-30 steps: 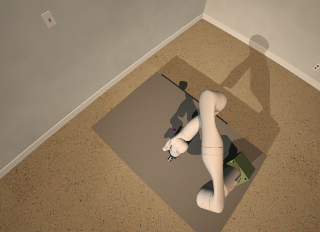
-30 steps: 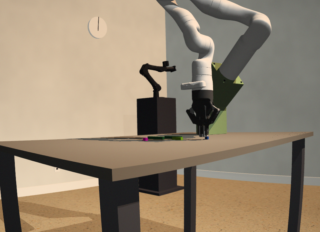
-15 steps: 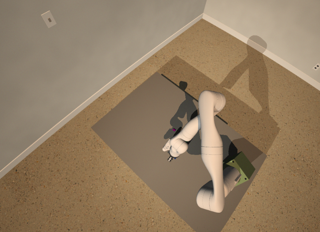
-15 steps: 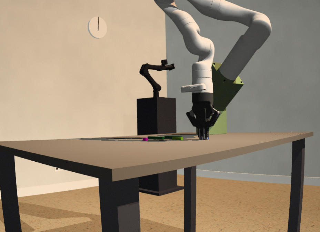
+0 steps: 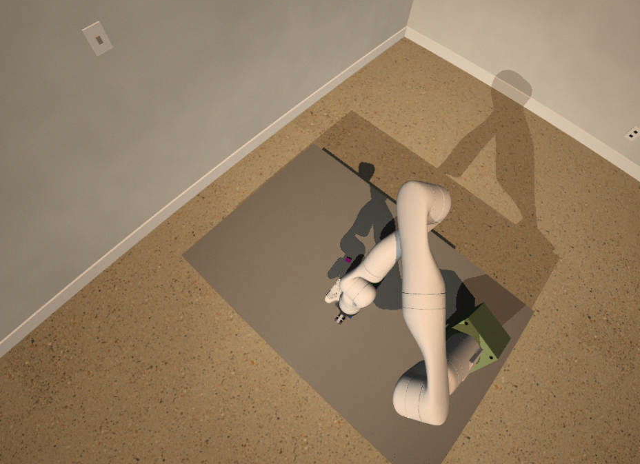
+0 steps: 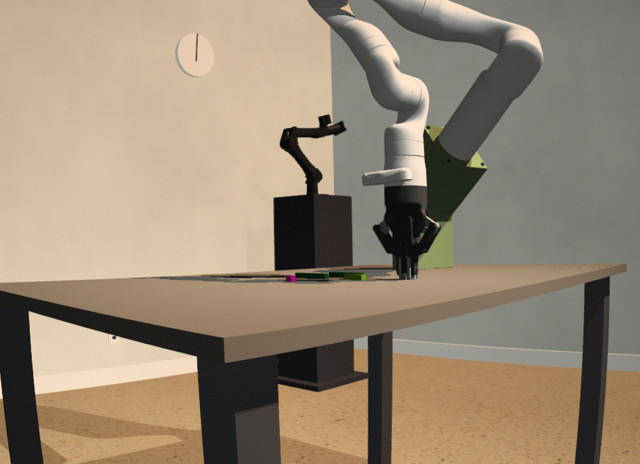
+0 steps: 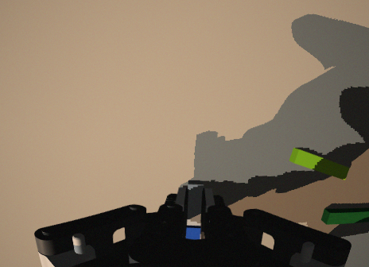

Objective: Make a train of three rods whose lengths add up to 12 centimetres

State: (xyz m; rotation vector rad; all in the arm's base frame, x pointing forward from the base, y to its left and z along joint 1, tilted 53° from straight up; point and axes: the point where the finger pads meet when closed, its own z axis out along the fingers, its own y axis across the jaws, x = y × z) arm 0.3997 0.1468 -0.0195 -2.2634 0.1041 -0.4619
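The grey rod is 1 cm below my hand. The rest, counted from my hand: blue rod (2 cm behind, 1 cm below); then lime rod (4 cm ahead, 9 cm to the right, 1 cm below); then green rod (4 cm ahead, 19 cm to the right, 1 cm below).
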